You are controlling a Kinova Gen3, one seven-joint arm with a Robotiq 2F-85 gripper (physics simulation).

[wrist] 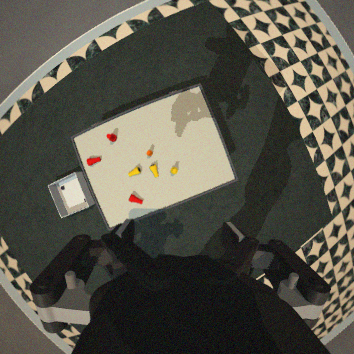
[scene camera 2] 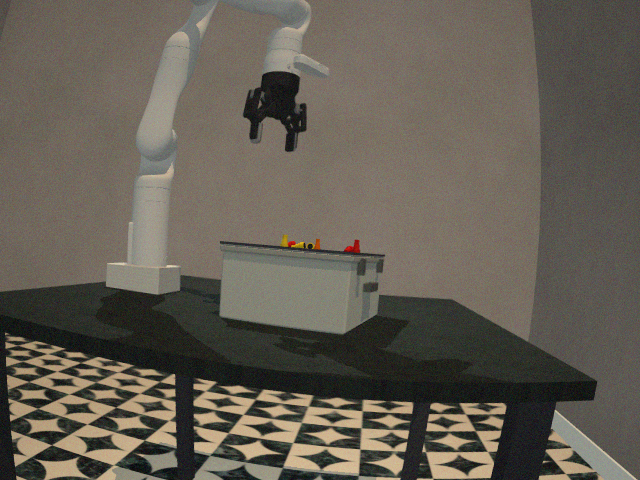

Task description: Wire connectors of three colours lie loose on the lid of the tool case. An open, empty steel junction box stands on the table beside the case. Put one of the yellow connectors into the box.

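Frame: origin at the arm's base, x left, y back, z up, level; metres.
Where they show: gripper, fingertip midpoint: (wrist: 178, 230) (scene camera 2: 273, 147); arm's base, link origin: (scene camera 2: 148, 265).
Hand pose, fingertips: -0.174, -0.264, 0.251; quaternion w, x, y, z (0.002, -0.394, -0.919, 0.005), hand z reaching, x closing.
Each offset is from my fingertips to the centre of the thing, as dx, dy, dz. Level surfaces: height alone.
Three yellow connectors lie loose on the pale lid of the tool case (scene camera 2: 281, 289) (wrist: 205, 155). One yellow connector @(-0.033, -0.037, -0.174) (scene camera 2: 284, 240) (wrist: 174, 170) stands upright. A second yellow connector @(-0.005, -0.063, -0.180) (wrist: 154, 170) lies on its side in the middle, and a third yellow connector @(+0.027, -0.090, -0.180) (wrist: 134, 172) lies to its left in the wrist view. The steel junction box @(+0.232, -0.188, -0.288) (wrist: 86, 189) stands open beside the case's left short side in the wrist view; it does not show in the scene view. My gripper (scene camera 2: 272, 144) (wrist: 178, 230) is open and empty, pointing down high above the case.
An orange connector @(-0.022, -0.096, -0.175) (scene camera 2: 317, 243) (wrist: 149, 153) stands near the yellow ones. Red connectors @(+0.011, -0.172, -0.172) (scene camera 2: 356, 246) (wrist: 112, 137) @(+0.073, -0.167, -0.180) (wrist: 93, 160) @(+0.065, -0.048, -0.180) (wrist: 135, 199) are spread over the lid. The arm's white base (scene camera 2: 143, 277) stands on the dark table @(dz -0.307) (scene camera 2: 289, 369) (wrist: 40, 150), left of the case in the scene view.
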